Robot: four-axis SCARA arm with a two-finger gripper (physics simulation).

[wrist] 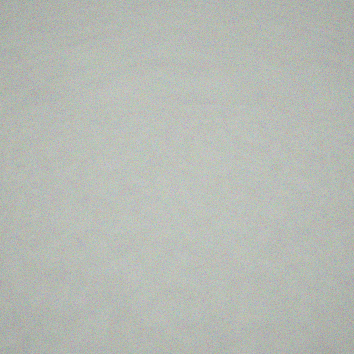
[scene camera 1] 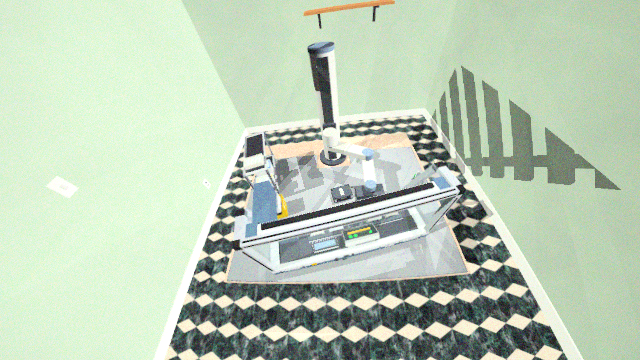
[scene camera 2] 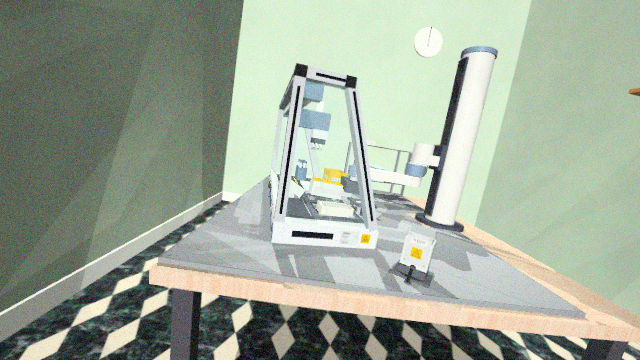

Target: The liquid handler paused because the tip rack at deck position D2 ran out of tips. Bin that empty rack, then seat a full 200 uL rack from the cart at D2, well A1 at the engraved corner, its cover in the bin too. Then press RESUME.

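Places are measured from the arm's base along level axes (x ahead, y left, z up), in metres.
Pixels of known places: gripper, fingertip midpoint: (scene camera 2: 314, 186); arm's base at its link origin: (scene camera 1: 332, 156) (scene camera 2: 438, 223).
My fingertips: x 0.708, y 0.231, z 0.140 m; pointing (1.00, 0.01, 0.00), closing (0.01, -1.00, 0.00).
Ahead of a thing's pixels: the offset from my fingertips to its top centre. "*": to the spot under its first point.
My gripper (scene camera 2: 345, 186) is shut on the empty tip rack (scene camera 2: 327, 182), a white body with a yellow top. In scene camera 2 the rack hangs inside the liquid handler frame, a little above the deck and behind a cream rack (scene camera 2: 335, 208). In scene camera 1 the handler's top beam hides the gripper below the arm's blue end joint. The wrist view is a plain grey-green blur, with no rack or finger to make out. On the handler in scene camera 1 is a box with a yellow strip and green spots (scene camera 1: 361, 232); its lettering is unreadable.
The liquid handler (scene camera 1: 350, 207) (scene camera 2: 325, 235) has uprights and top beams around the deck. A blue pipetting head (scene camera 2: 315, 120) hangs inside. A yellow box (scene camera 2: 334, 175) stands beyond the deck. A dark square holder {dx -0.255, dy -0.183, dz -0.071 m} (scene camera 1: 342, 193) and a small sign {* dx -0.284, dy +0.422, dz -0.052 m} (scene camera 2: 417, 252) are on the bench.
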